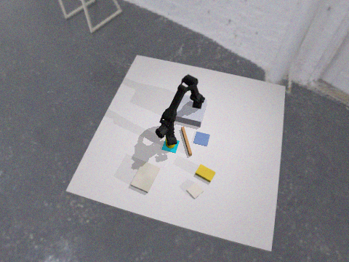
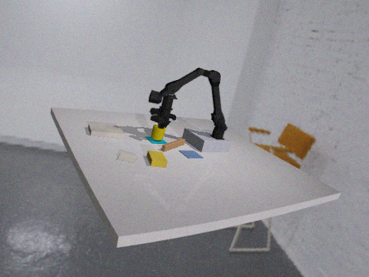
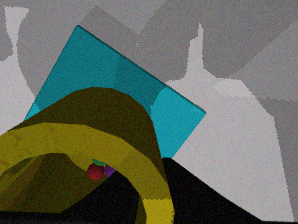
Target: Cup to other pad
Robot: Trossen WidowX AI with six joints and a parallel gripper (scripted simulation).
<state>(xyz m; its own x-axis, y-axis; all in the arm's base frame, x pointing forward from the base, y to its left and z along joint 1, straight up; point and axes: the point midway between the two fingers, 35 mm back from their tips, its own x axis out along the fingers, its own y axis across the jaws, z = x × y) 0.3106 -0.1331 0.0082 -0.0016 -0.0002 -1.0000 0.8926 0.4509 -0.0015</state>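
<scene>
Right now my gripper tip is 50 mm above the cyan pad, 30 mm short of it and 10 mm to the right of it. Also, from my gripper tip: yellow cup 20 mm ahead, 10 mm to the left; then wooden bar 110 mm to the left, 40 mm below, 20 mm behind.
</scene>
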